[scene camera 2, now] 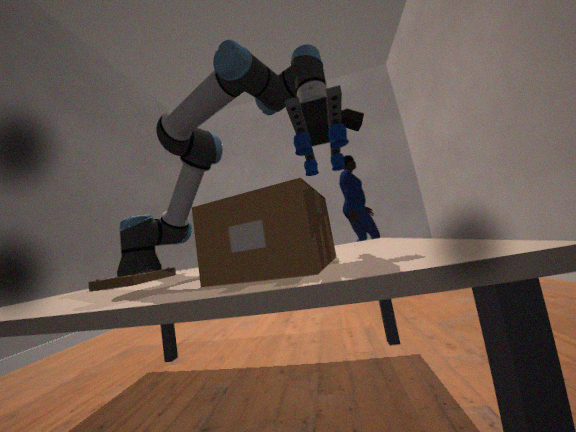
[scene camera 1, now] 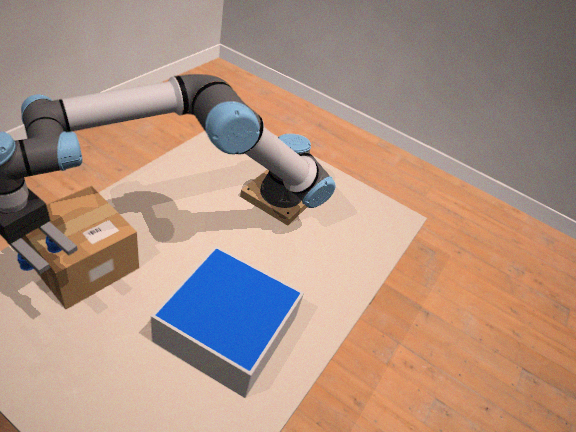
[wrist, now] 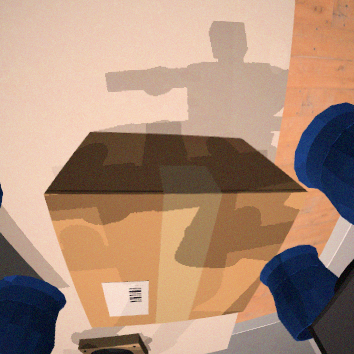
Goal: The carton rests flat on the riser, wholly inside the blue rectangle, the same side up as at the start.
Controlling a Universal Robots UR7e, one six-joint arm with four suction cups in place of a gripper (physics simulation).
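The brown carton rests on the table, with a tape strip and barcode label on top. It stands apart from the riser, whose top bears the blue rectangle. The riser does not show in scene camera 2. My gripper has its suction off and holds nothing. Its four blue cups hang above the carton with a gap, towards the end away from my base. In the wrist view, one blue cup shows to the right of the carton.
The arm base plate is fixed on the table, behind the riser. A person in blue stands beyond the table. The arm reaches over the table from its base to the carton.
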